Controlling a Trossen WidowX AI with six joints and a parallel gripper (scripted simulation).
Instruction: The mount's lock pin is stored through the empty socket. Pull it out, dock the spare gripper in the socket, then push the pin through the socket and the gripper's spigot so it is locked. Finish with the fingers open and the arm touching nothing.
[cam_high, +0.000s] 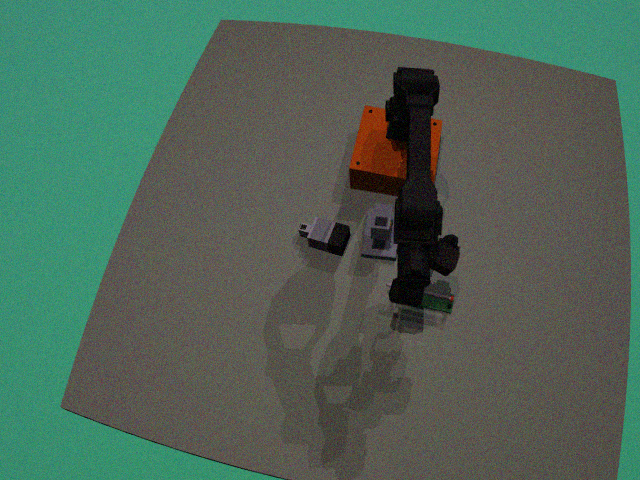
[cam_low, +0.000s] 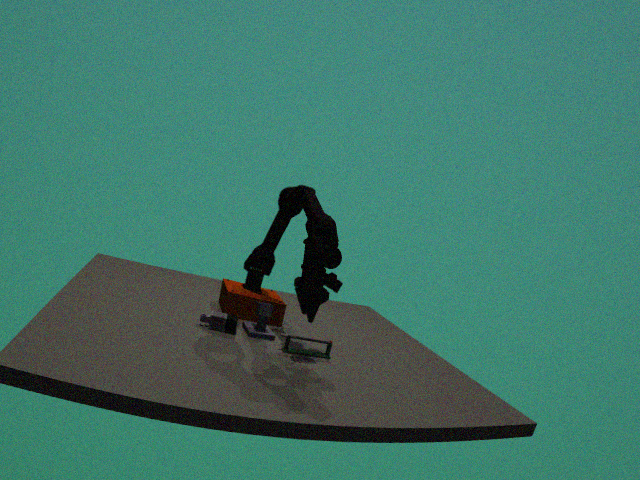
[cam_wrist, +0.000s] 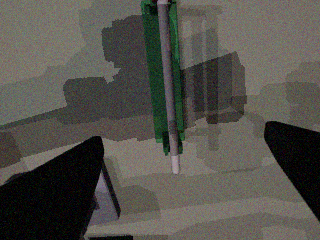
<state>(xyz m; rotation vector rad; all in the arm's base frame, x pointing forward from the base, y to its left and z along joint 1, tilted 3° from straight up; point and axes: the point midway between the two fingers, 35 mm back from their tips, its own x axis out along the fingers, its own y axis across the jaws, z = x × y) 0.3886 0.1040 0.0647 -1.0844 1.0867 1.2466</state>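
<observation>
Right now the spare gripper is 100 mm behind my gripper tip, 230 mm to the right of it and 90 mm below it. The rest, counted from my gripper tip: grey mount 130 mm behind, 100 mm to the right, 60 mm below; then green rack 20 mm to the left, 80 mm below.
</observation>
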